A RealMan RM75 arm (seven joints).
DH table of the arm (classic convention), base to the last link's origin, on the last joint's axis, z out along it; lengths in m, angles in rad. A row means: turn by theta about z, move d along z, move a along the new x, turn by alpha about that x. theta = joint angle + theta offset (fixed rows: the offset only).
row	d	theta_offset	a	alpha
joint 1	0.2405	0	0	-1.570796
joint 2	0	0	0	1.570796
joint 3	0.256	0	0	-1.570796
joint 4	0	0	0	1.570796
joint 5	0.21	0	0	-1.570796
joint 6	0	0	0	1.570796
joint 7	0.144	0	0	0
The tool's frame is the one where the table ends.
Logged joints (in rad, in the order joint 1, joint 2, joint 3, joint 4, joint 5, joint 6, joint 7), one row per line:
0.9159, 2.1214, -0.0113, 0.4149, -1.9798, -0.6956, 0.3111
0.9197, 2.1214, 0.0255, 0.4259, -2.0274, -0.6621, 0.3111
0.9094, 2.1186, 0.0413, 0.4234, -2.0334, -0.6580, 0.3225
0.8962, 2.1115, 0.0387, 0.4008, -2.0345, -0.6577, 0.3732
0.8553, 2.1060, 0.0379, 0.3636, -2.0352, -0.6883, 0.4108
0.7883, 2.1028, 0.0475, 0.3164, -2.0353, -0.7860, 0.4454
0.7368, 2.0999, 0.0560, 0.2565, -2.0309, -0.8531, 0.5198
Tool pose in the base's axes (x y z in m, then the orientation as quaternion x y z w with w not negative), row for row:
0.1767, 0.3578, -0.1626, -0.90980, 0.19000, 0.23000, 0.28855
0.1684, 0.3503, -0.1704, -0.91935, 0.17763, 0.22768, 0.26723
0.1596, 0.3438, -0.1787, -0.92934, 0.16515, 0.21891, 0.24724
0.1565, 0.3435, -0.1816, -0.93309, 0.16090, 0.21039, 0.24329
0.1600, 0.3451, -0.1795, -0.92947, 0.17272, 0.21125, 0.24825
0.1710, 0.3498, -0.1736, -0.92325, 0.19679, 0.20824, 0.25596
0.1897, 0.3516, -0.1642, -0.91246, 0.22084, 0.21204, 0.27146
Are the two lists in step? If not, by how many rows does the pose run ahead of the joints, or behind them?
The pose runs 2 rows behind the joints: the pose in row i belongs to the joints in row i - 2.
